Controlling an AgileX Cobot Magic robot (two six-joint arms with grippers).
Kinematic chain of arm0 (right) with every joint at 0, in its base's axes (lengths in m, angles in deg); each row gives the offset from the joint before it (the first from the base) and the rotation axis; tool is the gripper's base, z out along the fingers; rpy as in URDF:
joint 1: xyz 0 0 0.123 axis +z
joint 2: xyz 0 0 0 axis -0.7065 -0.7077 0
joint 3: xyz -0.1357 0.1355 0.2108 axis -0.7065 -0.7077 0
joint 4: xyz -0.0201 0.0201 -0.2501 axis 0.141 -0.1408 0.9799
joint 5: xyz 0 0 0 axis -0.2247 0.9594 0.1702
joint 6: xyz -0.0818 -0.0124 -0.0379 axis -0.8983 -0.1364 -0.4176
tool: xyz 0 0 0 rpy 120.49 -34.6 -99.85
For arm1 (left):
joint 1: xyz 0 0 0.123 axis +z
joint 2: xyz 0 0 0 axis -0.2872 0.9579 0
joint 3: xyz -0.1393 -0.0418 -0.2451 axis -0.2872 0.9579 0
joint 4: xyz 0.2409 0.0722 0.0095 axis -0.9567 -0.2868 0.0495
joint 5: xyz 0 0 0 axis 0.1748 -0.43 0.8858
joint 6: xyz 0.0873 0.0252 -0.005 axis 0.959 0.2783 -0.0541
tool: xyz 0 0 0 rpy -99.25 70.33 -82.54
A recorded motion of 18 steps. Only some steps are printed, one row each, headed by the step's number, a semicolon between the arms.
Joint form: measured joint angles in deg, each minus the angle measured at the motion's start. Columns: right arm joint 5, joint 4, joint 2, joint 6, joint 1, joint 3; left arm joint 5, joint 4, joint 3, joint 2, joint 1, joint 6.
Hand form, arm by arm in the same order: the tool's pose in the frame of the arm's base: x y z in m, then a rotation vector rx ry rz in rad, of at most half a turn. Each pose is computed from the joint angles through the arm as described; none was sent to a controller.
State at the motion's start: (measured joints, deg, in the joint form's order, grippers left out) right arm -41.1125 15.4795 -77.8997 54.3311 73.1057 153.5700; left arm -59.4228 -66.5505 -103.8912 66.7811 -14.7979 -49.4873
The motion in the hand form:
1: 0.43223 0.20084 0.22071 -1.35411 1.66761 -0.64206; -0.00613 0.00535 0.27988 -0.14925 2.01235 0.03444
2: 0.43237 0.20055 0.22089 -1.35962 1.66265 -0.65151; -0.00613 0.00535 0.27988 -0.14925 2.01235 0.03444
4: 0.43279 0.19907 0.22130 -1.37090 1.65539 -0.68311; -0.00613 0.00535 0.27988 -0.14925 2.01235 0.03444
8: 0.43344 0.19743 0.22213 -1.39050 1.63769 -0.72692; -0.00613 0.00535 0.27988 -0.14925 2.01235 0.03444
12: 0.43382 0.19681 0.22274 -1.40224 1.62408 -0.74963; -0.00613 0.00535 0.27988 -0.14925 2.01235 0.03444
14: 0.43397 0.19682 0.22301 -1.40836 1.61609 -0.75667; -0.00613 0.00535 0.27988 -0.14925 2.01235 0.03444
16: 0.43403 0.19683 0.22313 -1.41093 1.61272 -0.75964; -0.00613 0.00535 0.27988 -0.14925 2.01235 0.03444
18: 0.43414 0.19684 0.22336 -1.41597 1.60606 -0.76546; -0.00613 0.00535 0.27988 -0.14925 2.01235 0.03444
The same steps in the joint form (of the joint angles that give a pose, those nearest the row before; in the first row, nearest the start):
1: 0.05 0.21 0.00 0.00 0.00 0.00; 0.00 0.00 0.00 0.00 0.00 0.00
2: 0.23 0.69 0.00 -0.05 0.00 0.00; 0.00 0.00 0.00 0.00 0.00 0.00
4: 1.16 1.88 0.00 -0.20 0.00 0.00; 0.00 0.00 0.00 0.00 0.00 0.00
8: 2.20 3.83 0.00 -0.41 0.00 0.00; 0.00 0.00 0.00 0.00 0.00 0.00
12: 2.60 5.11 0.00 -0.40 0.00 0.00; 0.00 0.00 0.00 0.00 0.00 0.00
14: 2.60 5.67 0.00 -0.40 0.00 0.00; 0.00 0.00 0.00 0.00 0.00 0.00
16: 2.60 5.90 0.00 -0.40 0.00 0.00; 0.00 0.00 0.00 0.00 0.00 0.00
18: 2.60 6.37 0.00 -0.40 0.00 0.00; 0.00 0.00 0.00 0.00 0.00 0.00

